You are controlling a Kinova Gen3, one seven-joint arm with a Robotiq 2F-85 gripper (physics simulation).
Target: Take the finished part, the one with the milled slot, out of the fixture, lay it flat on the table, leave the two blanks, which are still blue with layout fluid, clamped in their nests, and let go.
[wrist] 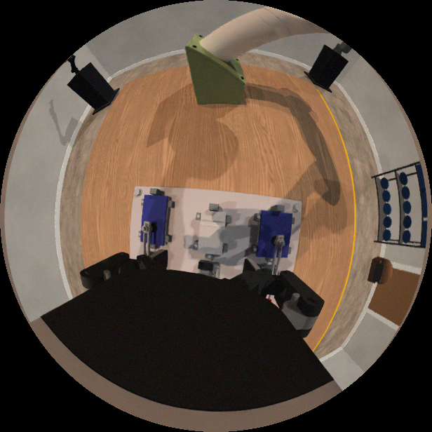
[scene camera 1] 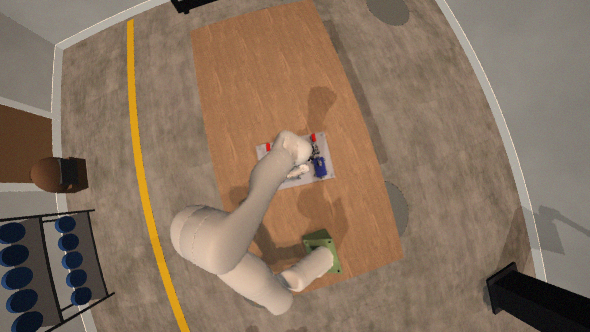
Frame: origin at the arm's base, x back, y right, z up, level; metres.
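Seen in the pictures: arm's base, origin of the base link: (scene camera 1: 324, 255).
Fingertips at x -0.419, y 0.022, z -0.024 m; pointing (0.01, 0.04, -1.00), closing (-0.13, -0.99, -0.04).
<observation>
Offsets run from my fingertips to a thing's top centre. "pt": to the spot under its first point. Level surfaces: height alone.
The pale finished part (wrist: 212, 234) sits in the middle nest of the light fixture plate (wrist: 185, 209) (scene camera 1: 327, 151); its slot is hard to make out. No clamp tip rests on its top. The middle clamp's dark tip shows at the plate's near side, between the fingers. One blue blank @(dx +0.051, dy +0.105, dz -0.086 m) (wrist: 155, 219) (scene camera 1: 320, 168) is in the left nest of the wrist view, with a clamp arm over it. The other blue blank (wrist: 274, 233) is in the right nest, also under a clamp arm; the robot arm hides it in the scene view. My gripper (wrist: 204, 263) is open and empty, above the plate on the clamps' side.
Clamps with red handles @(pt dx -0.114, dy -0.096, dz -0.061 m) (scene camera 1: 268, 147) @(pt dx -0.090, dy +0.121, dz -0.066 m) (scene camera 1: 313, 137) stand at the plate's far side in the scene view. The plate lies on the wooden table @(dz -0.117 m) (scene camera 1: 260, 80) (wrist: 260, 165). The arm's green base (scene camera 1: 336, 260) (wrist: 215, 85) stands at one table end. Small locating blocks surround each nest.
</observation>
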